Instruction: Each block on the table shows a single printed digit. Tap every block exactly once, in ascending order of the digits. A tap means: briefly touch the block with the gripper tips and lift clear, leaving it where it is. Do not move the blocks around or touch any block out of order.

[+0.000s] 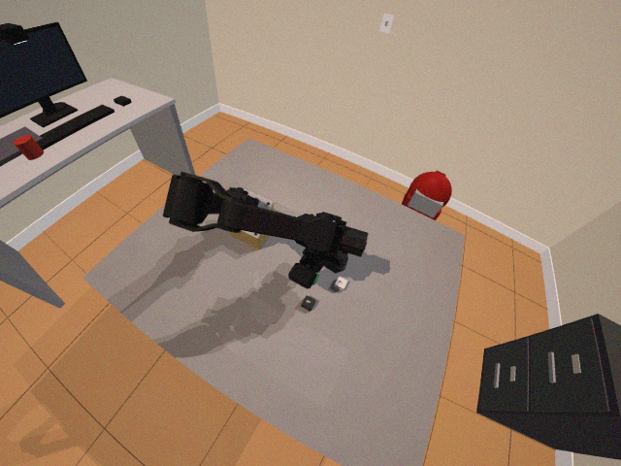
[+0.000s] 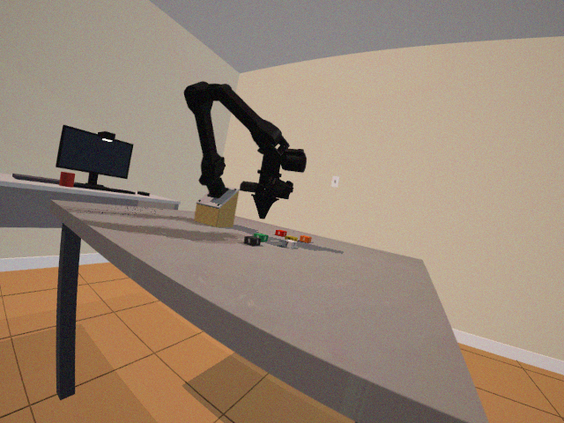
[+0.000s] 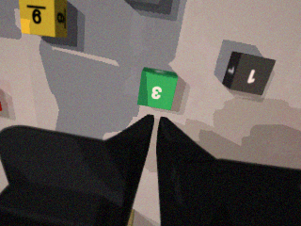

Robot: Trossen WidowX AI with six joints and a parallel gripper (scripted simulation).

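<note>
Now: gripper tip 1 cm short of the green block and 6 cm above it. Also, from my gripper tip: black block (3 cm ahead, 8 cm to the right, 6 cm below); then white block (10 cm ahead, 2 cm to the left, 6 cm below); then yellow block (6 cm ahead, 11 cm to the left, 6 cm below).
</note>
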